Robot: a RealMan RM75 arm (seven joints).
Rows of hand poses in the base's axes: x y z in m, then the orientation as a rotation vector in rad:
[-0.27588 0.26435 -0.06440 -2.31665 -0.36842 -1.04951]
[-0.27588 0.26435 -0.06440 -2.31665 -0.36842 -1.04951]
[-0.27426 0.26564 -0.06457 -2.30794 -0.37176 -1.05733]
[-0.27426 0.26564 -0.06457 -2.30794 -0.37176 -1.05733]
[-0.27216 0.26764 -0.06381 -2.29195 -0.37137 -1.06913]
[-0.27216 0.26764 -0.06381 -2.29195 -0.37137 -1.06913]
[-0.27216 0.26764 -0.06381 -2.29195 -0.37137 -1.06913]
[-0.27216 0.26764 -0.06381 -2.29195 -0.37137 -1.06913]
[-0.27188 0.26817 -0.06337 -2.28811 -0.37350 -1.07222]
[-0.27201 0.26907 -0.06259 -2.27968 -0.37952 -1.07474]
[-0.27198 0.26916 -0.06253 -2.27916 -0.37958 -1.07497]
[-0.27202 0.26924 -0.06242 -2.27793 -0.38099 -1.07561]
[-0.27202 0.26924 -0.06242 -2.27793 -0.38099 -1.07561]
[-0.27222 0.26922 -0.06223 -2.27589 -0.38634 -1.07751]
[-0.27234 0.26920 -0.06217 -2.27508 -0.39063 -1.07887]
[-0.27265 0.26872 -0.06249 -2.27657 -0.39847 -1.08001]
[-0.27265 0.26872 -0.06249 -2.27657 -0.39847 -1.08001]
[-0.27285 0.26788 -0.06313 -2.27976 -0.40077 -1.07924]
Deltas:
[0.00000 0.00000 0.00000 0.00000 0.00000 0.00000]
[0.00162 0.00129 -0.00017 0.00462 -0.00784 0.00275]
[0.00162 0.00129 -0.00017 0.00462 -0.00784 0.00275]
[0.00372 0.00329 0.00059 0.01610 -0.01904 0.00472]
[0.00372 0.00329 0.00059 0.01610 -0.01904 0.00472]
[0.00372 0.00329 0.00059 0.01610 -0.01904 0.00472]
[0.00372 0.00329 0.00059 0.01610 -0.01904 0.00472]
[0.00400 0.00382 0.00103 0.01791 -0.02242 0.00643]
[0.00387 0.00472 0.00181 0.02216 -0.02721 0.01248]
[0.00390 0.00481 0.00187 0.02254 -0.02749 0.01264]
[0.00386 0.00489 0.00198 0.02289 -0.02850 0.01374]
[0.00386 0.00489 0.00198 0.02289 -0.02850 0.01374]
[0.00366 0.00487 0.00217 0.02210 -0.03144 0.01710]
[0.00354 0.00485 0.00223 0.02079 -0.03353 0.01951]
[0.00323 0.00437 0.00191 0.01613 -0.03580 0.02322]
[0.00323 0.00437 0.00191 0.01613 -0.03580 0.02322]
[0.00303 0.00353 0.00127 0.01266 -0.03515 0.02361]

